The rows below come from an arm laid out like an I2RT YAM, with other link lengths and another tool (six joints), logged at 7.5 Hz.
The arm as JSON. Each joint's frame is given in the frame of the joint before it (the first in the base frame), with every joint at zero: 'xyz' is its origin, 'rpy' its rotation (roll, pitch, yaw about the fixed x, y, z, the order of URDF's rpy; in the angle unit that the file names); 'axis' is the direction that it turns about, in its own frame. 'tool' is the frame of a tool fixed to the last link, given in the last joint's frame.
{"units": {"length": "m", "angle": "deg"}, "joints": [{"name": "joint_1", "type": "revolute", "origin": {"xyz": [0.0, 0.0, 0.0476], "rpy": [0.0, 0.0, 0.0]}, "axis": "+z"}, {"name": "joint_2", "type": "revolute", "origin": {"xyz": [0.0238, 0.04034, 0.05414], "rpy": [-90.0, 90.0, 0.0]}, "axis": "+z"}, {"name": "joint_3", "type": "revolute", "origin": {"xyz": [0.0, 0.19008, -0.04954], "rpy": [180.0, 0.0, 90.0]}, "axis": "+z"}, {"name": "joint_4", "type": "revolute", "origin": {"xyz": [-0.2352, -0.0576, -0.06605], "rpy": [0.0, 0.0, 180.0]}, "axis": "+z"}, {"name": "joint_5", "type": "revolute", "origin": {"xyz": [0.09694, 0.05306, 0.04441], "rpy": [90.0, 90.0, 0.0]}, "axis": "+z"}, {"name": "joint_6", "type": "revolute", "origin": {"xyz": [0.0, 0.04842, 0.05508], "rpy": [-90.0, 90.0, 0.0]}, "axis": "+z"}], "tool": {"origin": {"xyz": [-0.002, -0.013, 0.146], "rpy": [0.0, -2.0, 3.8]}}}
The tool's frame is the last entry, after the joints.
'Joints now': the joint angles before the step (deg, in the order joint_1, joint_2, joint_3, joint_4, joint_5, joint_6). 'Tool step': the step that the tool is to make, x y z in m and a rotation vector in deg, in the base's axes. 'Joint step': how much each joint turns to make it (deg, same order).
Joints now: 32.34, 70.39, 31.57, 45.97, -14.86, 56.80
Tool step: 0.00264, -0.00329, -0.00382, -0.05, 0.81, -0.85
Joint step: -0.26, -0.20, -0.37, -0.46, 0.63, 0.33
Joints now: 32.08, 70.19, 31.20, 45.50, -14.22, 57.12
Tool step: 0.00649, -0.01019, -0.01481, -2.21, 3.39, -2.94
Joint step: -0.54, -2.80, -0.54, -6.37, 2.39, -0.28
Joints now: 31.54, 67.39, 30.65, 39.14, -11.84, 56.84
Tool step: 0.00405, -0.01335, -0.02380, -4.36, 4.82, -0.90
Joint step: -2.30, -3.43, 0.17, -10.27, -1.38, -1.38
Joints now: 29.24, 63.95, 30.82, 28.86, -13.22, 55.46
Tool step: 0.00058, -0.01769, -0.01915, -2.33, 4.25, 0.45
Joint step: -3.81, -3.04, -0.63, -7.43, -4.21, -0.64
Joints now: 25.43, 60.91, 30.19, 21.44, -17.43, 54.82
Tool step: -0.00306, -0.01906, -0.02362, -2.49, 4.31, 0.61
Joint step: -4.03, -2.68, -1.20, -6.98, -4.42, -1.62
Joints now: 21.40, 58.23, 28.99, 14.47, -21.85, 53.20
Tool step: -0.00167, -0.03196, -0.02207, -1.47, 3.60, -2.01
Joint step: -5.56, -4.44, -3.18, -5.69, -3.32, -1.38
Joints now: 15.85, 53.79, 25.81, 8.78, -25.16, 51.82
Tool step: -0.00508, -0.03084, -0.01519, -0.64, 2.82, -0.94
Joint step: -6.54, -4.42, -2.43, -5.96, -5.22, -2.30
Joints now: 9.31, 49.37, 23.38, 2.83, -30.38, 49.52
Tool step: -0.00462, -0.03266, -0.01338, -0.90, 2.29, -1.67
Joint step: -7.06, -3.57, -1.55, -6.26, -4.59, -3.45
